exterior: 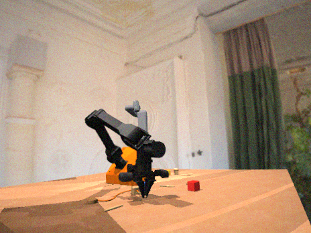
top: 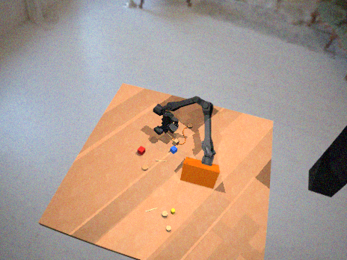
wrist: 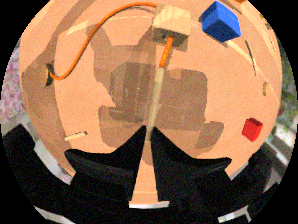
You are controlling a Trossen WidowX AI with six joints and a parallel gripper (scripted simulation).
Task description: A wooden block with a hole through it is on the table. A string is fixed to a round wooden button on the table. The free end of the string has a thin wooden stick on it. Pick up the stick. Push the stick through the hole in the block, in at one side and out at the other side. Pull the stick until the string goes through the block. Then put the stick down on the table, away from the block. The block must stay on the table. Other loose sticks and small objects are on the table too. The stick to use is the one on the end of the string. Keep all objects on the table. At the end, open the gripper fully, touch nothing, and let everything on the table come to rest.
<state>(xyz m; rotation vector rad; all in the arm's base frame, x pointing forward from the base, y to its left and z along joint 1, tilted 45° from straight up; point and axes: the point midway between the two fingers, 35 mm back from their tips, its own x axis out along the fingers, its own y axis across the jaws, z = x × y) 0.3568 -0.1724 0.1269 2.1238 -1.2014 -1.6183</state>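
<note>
The small wooden block is 10 cm behind my gripper tip, 5 cm to the left of it and 1 cm above it. From my gripper tip the other things lie so: wooden button (14 cm behind, 14 cm to the right); thin wooden stick (4 cm behind, 2 cm to the left, 1 cm above); blue cube (10 cm behind, 13 cm to the left, 1 cm above).
</note>
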